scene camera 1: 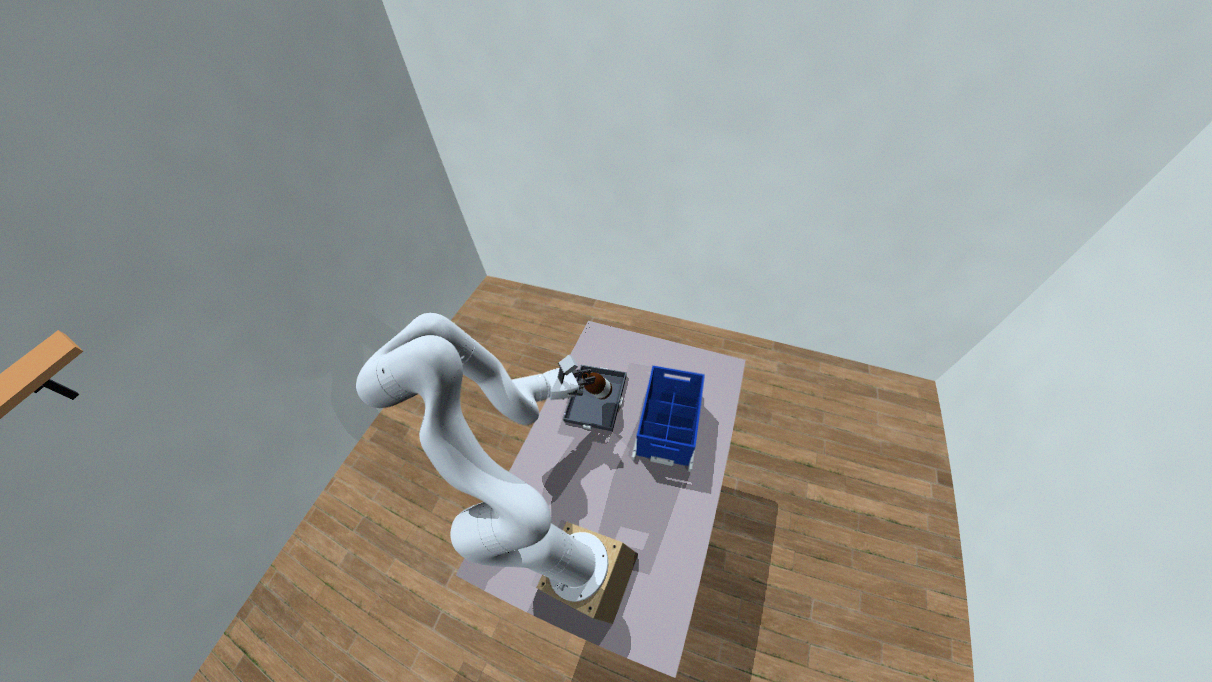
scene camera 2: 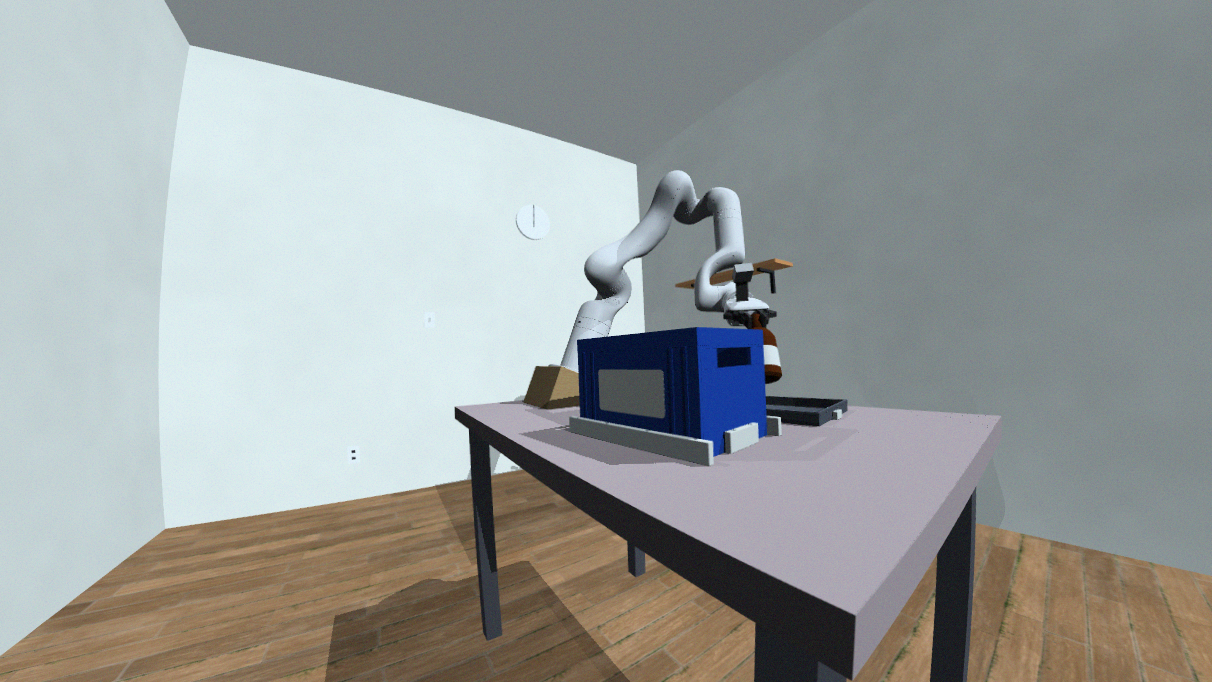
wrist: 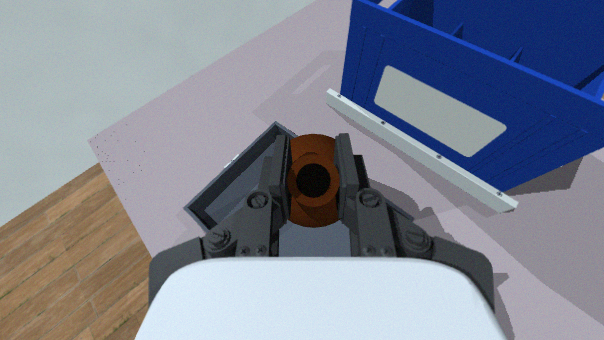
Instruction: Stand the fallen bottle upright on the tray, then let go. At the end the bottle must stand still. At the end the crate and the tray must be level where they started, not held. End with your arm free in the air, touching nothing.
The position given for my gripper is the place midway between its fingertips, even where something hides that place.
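My gripper (scene camera 2: 757, 322), (scene camera 1: 592, 375), (wrist: 312, 152) is visible. Also seen: a blue crate (scene camera 2: 689, 382), (wrist: 506, 124); a brown bottle (scene camera 2: 773, 373), (wrist: 313, 180); and a dark grey tray (scene camera 2: 797, 410).
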